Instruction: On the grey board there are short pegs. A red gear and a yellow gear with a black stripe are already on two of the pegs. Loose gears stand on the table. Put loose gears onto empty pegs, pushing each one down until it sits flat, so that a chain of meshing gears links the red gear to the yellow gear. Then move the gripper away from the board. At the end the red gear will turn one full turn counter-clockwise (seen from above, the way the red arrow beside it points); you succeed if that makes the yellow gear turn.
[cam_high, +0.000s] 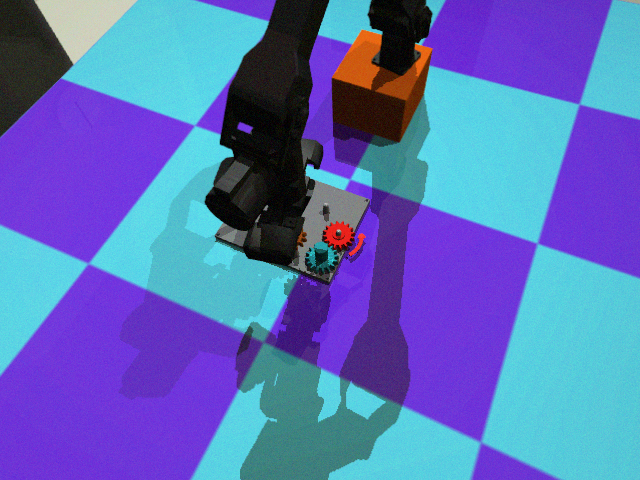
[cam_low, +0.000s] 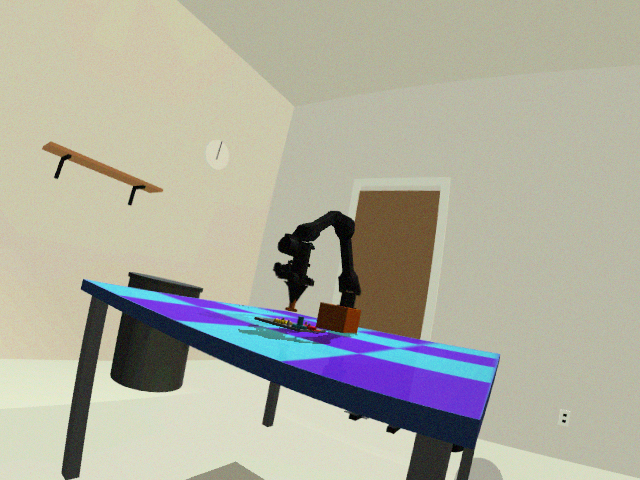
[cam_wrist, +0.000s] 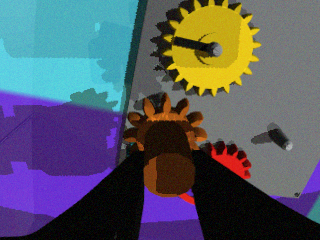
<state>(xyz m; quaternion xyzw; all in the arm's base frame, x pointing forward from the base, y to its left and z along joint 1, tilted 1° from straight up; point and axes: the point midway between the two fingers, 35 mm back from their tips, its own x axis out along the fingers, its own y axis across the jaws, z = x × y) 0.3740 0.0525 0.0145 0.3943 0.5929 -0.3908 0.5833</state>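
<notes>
The teal gear is 20 mm behind my gripper tip, 40 mm to the left of it and 60 mm below it. From my gripper tip the other things lie so: small orange gear (10 mm below); then yellow gear (10 mm behind, 50 mm to the right, 70 mm below); then red arrow (70 mm behind, 70 mm to the left, 80 mm below).
</notes>
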